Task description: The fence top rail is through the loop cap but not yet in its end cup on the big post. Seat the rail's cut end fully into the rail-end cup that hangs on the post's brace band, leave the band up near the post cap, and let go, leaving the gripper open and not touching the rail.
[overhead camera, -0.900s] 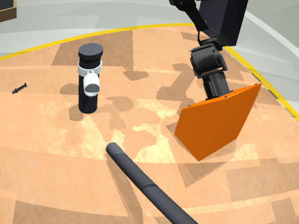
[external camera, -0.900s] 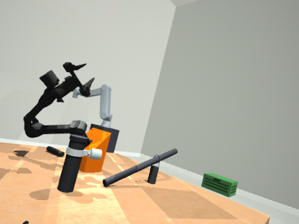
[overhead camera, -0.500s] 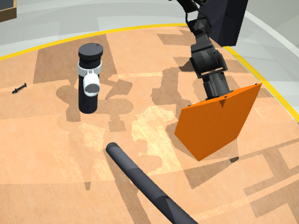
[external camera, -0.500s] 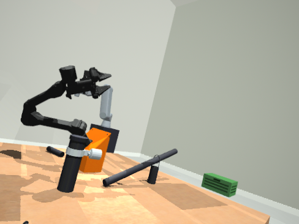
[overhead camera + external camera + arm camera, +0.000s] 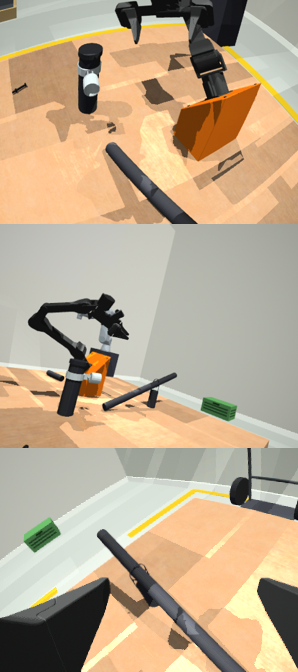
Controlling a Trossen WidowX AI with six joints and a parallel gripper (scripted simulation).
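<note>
Now: the rail-end cup 4 cm ahead of my gripper tip, 19 cm to the right of it and 21 cm below it. From my gripper tip the other things lie so: black bolt: 23 cm ahead, 44 cm to the right, 35 cm below; short dark cylinder: 51 cm behind, 6 cm to the right, 34 cm below.
</note>
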